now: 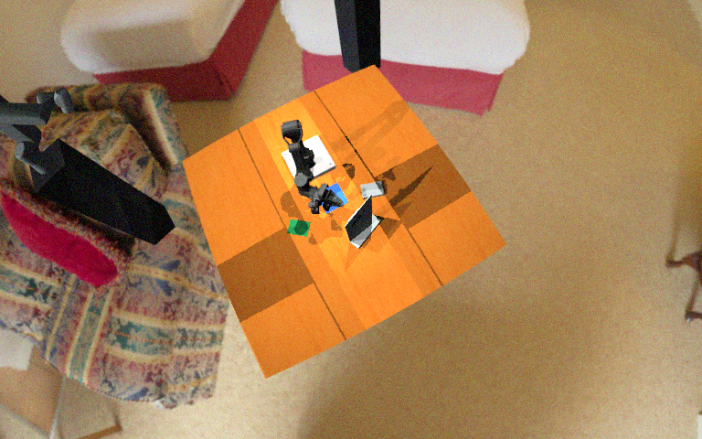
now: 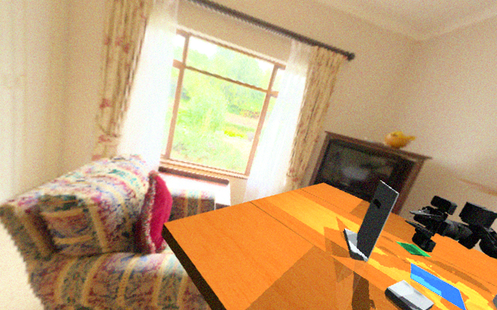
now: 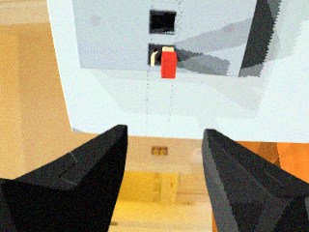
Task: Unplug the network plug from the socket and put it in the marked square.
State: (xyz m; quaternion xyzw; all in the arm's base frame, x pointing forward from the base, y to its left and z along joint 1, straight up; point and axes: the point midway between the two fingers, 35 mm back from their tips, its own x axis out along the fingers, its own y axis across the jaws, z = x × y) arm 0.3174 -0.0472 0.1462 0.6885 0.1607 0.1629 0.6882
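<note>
My gripper tip is 70 mm short of the plug and 10 mm to the right of it. From my gripper tip the other things lie so: blue square: 130 mm behind, 10 mm to the left, 170 mm below; then green square: 110 mm behind, 210 mm to the right, 170 mm below.
</note>
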